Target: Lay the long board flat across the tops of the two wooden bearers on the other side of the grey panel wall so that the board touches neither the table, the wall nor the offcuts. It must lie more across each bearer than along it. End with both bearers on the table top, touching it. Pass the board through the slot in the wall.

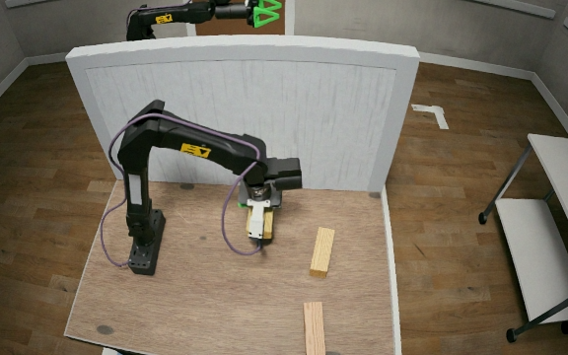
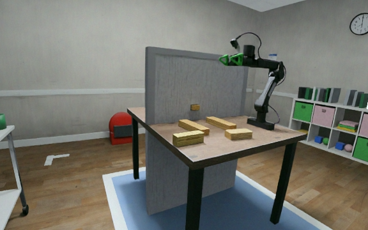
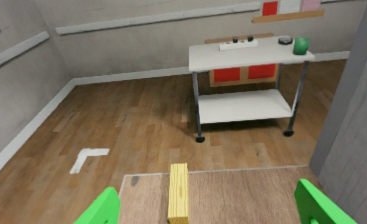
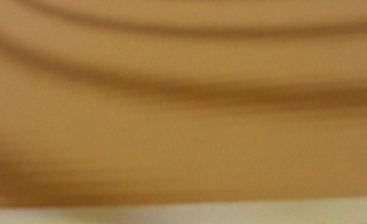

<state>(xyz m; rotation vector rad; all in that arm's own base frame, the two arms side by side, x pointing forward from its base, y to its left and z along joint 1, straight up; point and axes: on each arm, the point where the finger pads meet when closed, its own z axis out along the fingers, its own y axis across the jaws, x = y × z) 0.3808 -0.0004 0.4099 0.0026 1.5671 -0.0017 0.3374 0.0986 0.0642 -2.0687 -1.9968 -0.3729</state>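
My right gripper is now 50 mm to the right of the long board.
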